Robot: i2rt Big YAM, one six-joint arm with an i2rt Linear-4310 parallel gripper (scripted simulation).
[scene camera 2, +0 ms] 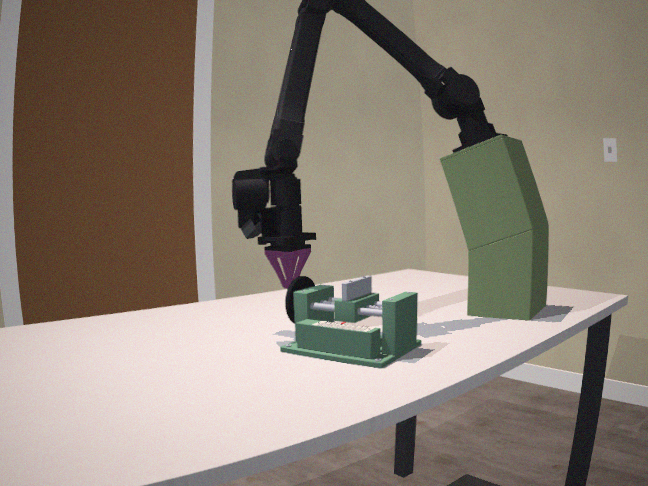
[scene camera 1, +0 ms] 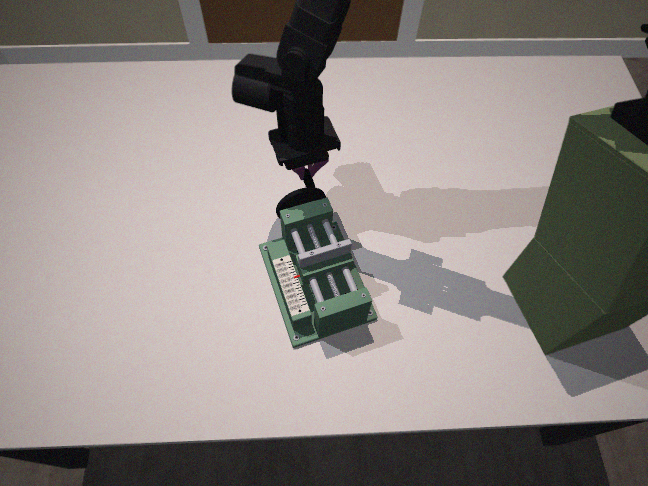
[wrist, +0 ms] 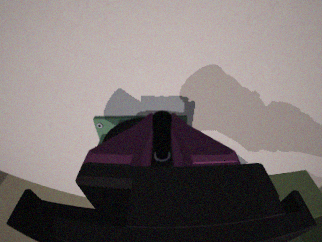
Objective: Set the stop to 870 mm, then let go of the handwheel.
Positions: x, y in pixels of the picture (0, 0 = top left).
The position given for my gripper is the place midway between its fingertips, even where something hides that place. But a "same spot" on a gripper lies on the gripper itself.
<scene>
my gripper: scene camera 2; scene camera 1; wrist 162, 119
same spot on my gripper: [scene camera 2: 289, 253] = [scene camera 1: 292, 169]
</scene>
